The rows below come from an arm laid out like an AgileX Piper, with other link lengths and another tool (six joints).
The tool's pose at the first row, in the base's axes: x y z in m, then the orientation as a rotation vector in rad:
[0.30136, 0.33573, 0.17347, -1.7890, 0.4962, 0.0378]
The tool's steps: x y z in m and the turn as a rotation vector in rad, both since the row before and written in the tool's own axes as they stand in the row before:
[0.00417, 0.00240, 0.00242, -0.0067, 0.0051, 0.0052]
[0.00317, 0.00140, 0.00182, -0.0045, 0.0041, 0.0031]
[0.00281, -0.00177, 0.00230, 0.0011, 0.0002, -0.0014]
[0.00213, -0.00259, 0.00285, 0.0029, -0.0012, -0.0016]
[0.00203, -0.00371, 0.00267, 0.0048, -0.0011, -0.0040]
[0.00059, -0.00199, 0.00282, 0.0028, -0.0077, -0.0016]
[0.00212, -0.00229, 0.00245, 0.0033, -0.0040, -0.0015]
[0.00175, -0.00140, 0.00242, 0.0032, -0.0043, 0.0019]
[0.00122, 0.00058, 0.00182, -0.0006, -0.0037, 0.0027]
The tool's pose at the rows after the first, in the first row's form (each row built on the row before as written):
[0.30487, 0.33623, 0.16941, -1.7948, 0.5049, 0.0386]
[0.30767, 0.33664, 0.16670, -1.7988, 0.5109, 0.0382]
[0.31139, 0.33822, 0.16683, -1.7981, 0.5097, 0.0368]
[0.31491, 0.34069, 0.16775, -1.7955, 0.5072, 0.0360]
[0.31870, 0.34324, 0.16979, -1.7917, 0.5025, 0.0330]
[0.32060, 0.34605, 0.17064, -1.7886, 0.4954, 0.0381]
[0.32389, 0.34811, 0.17146, -1.7853, 0.4910, 0.0398]
[0.32652, 0.35010, 0.17158, -1.7813, 0.4894, 0.0441]
[0.32784, 0.35133, 0.17020, -1.7809, 0.4892, 0.0494]

